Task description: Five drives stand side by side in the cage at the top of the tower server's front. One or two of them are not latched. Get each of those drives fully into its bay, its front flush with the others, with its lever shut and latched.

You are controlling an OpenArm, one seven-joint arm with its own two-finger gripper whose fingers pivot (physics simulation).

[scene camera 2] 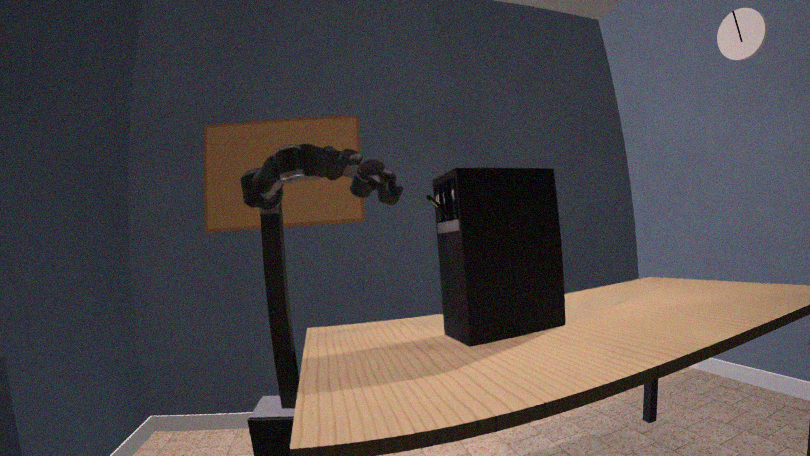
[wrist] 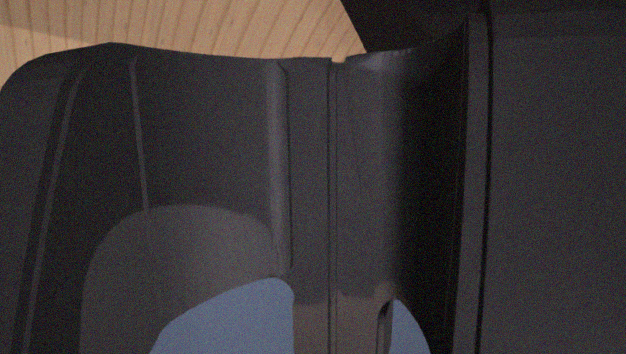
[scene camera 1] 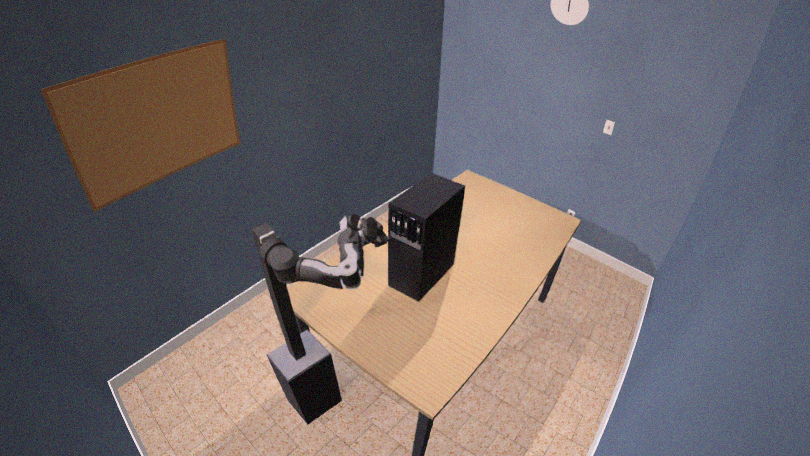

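Observation:
The black tower server stands upright on the table. Its drives stand side by side in the cage at the top of the front. One lever sticks out from the front, toward the cage's far side in the scene camera 2 view; its latch detail is too small to read. My gripper is shut and empty, in front of the tower at about drive height, with a gap to the front in the scene camera 2 view. The fingers hide the drives in the wrist view.
The wooden table carries the tower. The arm's post stands at the table's end, in front of the tower. A dark wall with a cork board is behind the arm.

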